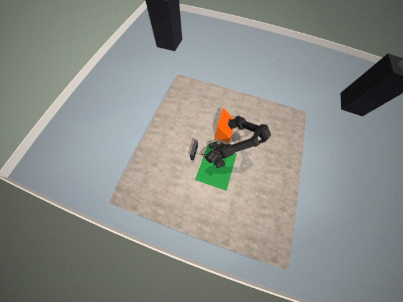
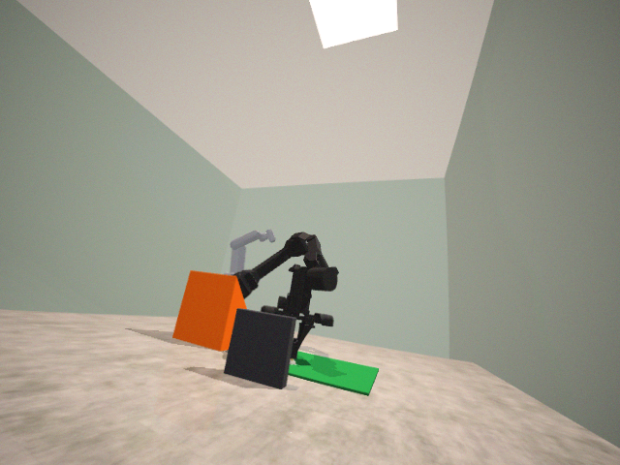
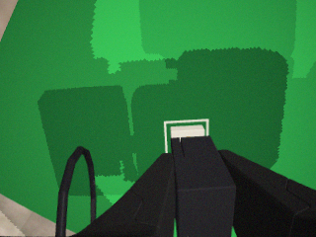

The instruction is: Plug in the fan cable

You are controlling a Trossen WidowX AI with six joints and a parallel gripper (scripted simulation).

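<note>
Now: gripper tip 3 cm above the white four-pin fan header and 1 cm to the left of it. The rest, counted from my gripper tip: dark plug: 1 cm to the right, 1 cm ahead, 1 cm above; dark flat fan: 16 cm to the right, 3 cm above; green board: 5 cm ahead, 4 cm below, 3 cm to the left.
</note>
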